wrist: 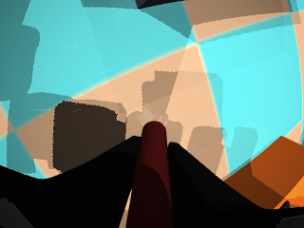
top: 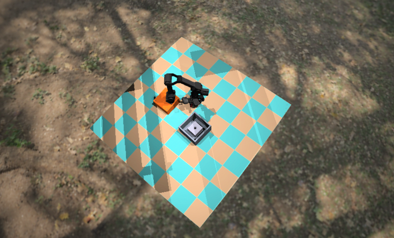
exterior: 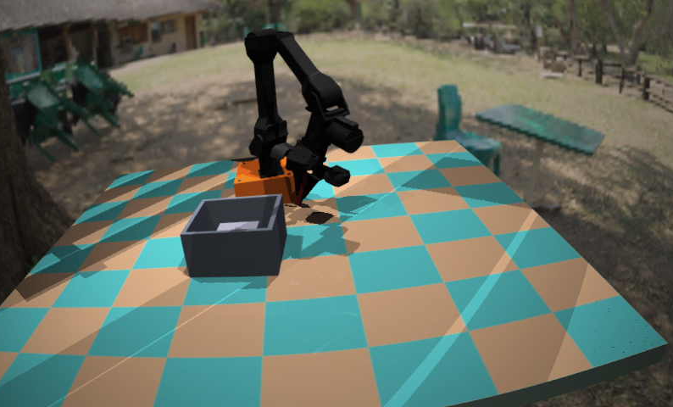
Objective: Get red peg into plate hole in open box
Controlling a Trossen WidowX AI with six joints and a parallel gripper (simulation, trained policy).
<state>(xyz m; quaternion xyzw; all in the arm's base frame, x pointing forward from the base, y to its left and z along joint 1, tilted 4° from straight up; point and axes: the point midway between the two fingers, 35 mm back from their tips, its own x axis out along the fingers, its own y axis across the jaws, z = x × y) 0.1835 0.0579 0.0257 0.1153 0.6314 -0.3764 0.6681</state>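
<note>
The plate lies 160 mm to the right of my gripper tip, 130 mm ahead of it and 10 mm below it. Also, from my gripper tip: dark box: 160 mm to the right, 130 mm ahead, 30 mm below; then red peg: 20 mm above, 10 mm to the left.
</note>
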